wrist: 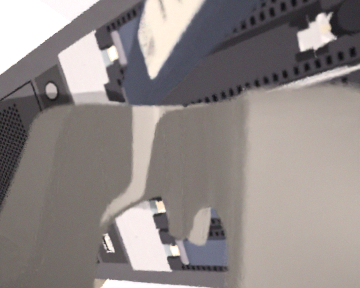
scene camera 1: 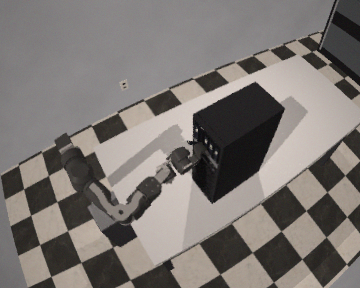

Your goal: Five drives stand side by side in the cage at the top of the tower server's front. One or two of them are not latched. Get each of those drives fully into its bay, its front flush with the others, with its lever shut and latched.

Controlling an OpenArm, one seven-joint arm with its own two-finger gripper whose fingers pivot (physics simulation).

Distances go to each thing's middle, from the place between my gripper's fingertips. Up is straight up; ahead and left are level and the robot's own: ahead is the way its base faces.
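There is the black tower server (scene camera 1: 243,124), and it is 170 mm ahead of my hand and 170 mm below it.
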